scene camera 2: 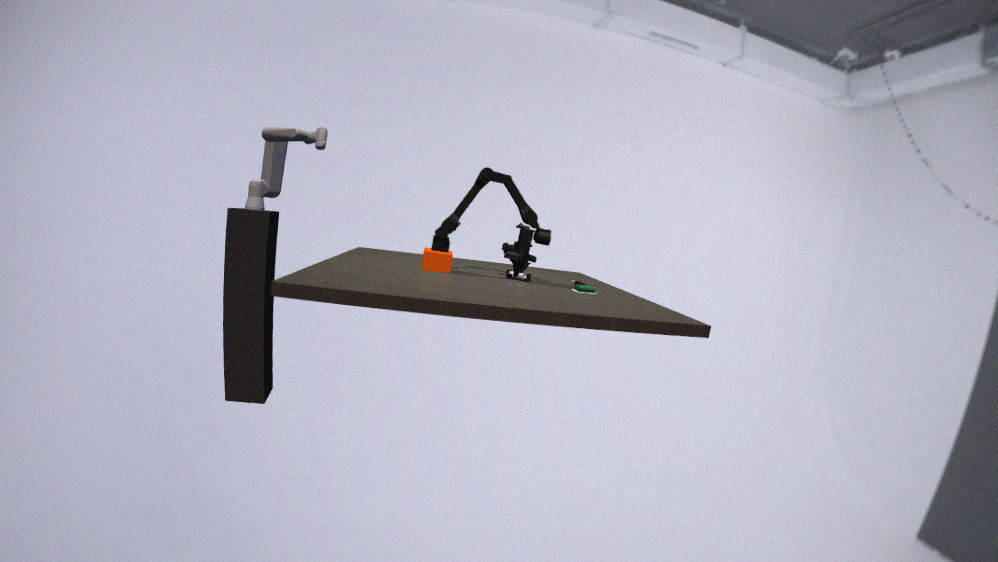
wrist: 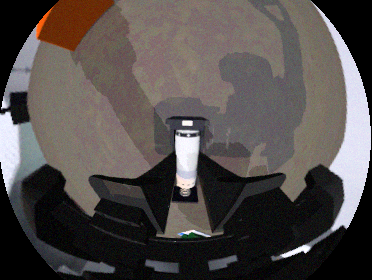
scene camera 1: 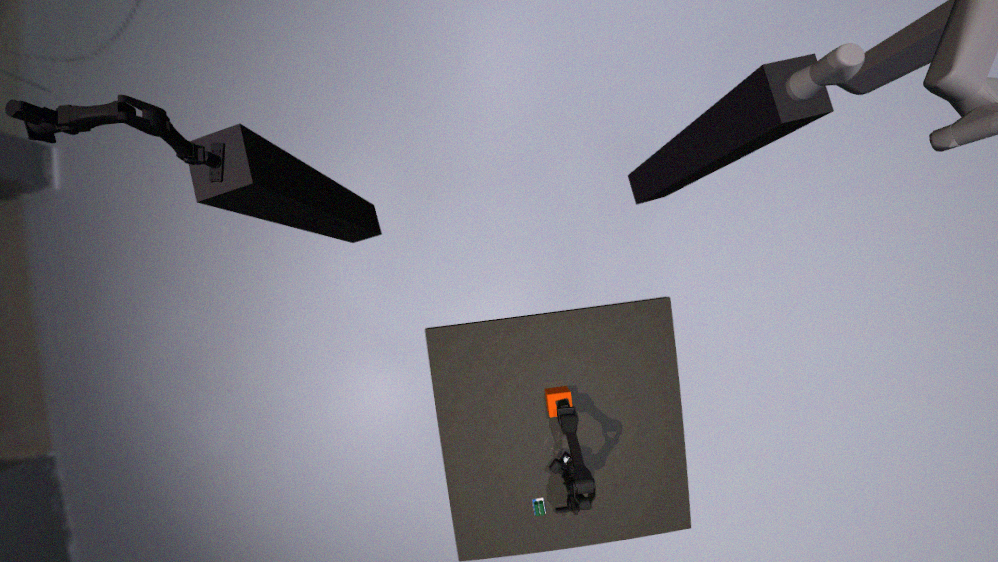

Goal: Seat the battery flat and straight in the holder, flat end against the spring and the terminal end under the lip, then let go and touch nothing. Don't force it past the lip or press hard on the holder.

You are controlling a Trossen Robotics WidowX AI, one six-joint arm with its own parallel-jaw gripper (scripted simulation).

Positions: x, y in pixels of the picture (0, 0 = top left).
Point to a white cylindrical battery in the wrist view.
186, 141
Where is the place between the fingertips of my gripper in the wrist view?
186, 154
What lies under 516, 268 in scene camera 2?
My gripper.
